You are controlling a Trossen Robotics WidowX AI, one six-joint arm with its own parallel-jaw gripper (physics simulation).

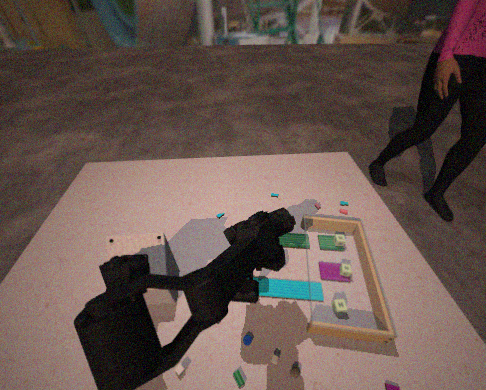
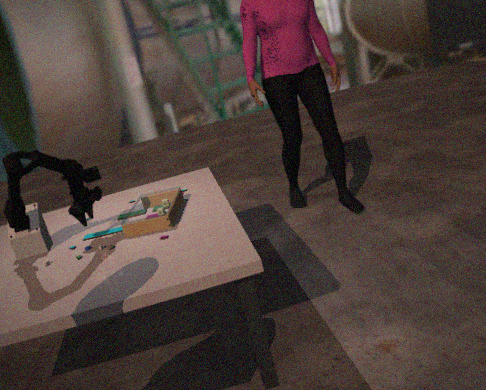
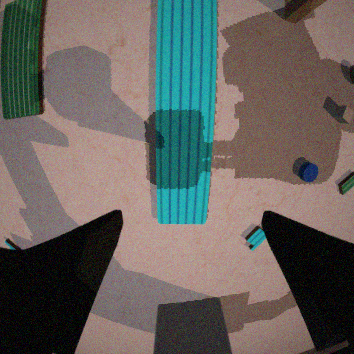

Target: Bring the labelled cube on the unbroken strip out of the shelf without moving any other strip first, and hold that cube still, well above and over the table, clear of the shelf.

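My gripper (image 2: 87,220) (image 3: 193,218) is open and empty, above the near end of a cyan strip (image 1: 295,289) (image 2: 102,233) (image 3: 186,75). That strip is one piece, its far end reaching just inside the low wooden shelf (image 1: 372,280) (image 2: 147,226). A green strip shows as two separate pieces, the outer piece (image 1: 296,241) (image 2: 132,214) (image 3: 21,65) and the inner piece (image 1: 326,243). One labelled cube (image 1: 340,240) sits on the inner green piece, another cube (image 1: 346,270) on a short magenta strip (image 1: 331,271). A third cube (image 1: 340,306) is off the cyan strip, beyond and beside its far end.
A see-through sheet's edge (image 1: 308,280) runs along the shelf's near side. A blue disc (image 1: 248,339) (image 3: 309,172), a green block (image 1: 239,377) and a small cyan block (image 3: 256,238) lie near the strip. The pale base box (image 1: 131,242) is at the left. A person stands beyond the table.
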